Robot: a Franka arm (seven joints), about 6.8 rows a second.
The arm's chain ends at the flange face. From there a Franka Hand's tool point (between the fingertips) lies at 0.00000 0.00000 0.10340 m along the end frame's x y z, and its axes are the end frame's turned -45 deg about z.
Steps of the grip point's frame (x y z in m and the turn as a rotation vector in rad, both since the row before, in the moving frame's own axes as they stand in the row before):
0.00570 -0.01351 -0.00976 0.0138 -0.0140 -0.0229
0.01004 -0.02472 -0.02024 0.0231 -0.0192 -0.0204
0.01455 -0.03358 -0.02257 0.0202 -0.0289 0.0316
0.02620 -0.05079 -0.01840 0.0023 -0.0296 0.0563
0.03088 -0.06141 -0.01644 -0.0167 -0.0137 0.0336
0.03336 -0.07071 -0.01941 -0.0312 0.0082 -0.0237
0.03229 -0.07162 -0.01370 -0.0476 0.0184 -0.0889
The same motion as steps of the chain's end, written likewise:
-0.00349 -0.01362 -0.00974 -0.0001 -0.0197 -0.0229
-0.00729 -0.02433 -0.02019 0.0028 -0.0299 -0.0204
-0.00986 -0.03461 -0.02251 -0.0062 -0.0347 0.0316
-0.01500 -0.05637 -0.01835 -0.0193 -0.0226 0.0563
-0.02177 -0.06748 -0.01642 -0.0215 0.0021 0.0336
-0.02931 -0.07524 -0.01936 -0.0163 0.0279 -0.0237
-0.03272 -0.07539 -0.01357 -0.0206 0.0467 -0.0889

